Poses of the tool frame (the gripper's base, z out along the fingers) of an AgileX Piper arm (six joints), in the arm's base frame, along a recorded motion.
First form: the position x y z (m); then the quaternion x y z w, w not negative.
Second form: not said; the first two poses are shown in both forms.
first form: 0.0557 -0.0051 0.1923 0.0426 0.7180 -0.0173 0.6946
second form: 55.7 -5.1 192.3 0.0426 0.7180 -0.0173 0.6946
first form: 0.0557 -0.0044 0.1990 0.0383 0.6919 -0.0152 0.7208
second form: 55.7 -4.4 199.0 0.0383 0.6919 -0.0152 0.7208
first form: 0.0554 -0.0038 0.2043 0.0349 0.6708 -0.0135 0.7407
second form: 55.4 -3.8 204.3 0.0349 0.6708 -0.0135 0.7407
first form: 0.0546 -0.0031 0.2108 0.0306 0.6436 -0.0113 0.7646
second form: 54.6 -3.1 210.8 0.0306 0.6436 -0.0113 0.7646
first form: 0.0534 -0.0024 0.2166 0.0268 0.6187 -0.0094 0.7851
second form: 53.4 -2.4 216.6 0.0268 0.6187 -0.0094 0.7851
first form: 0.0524 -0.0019 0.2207 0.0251 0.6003 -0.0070 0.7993
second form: 52.4 -1.9 220.7 0.0251 0.6003 -0.0070 0.7993
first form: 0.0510 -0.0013 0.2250 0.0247 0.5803 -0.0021 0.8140
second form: 51.0 -1.3 225.0 0.0247 0.5803 -0.0021 0.8140
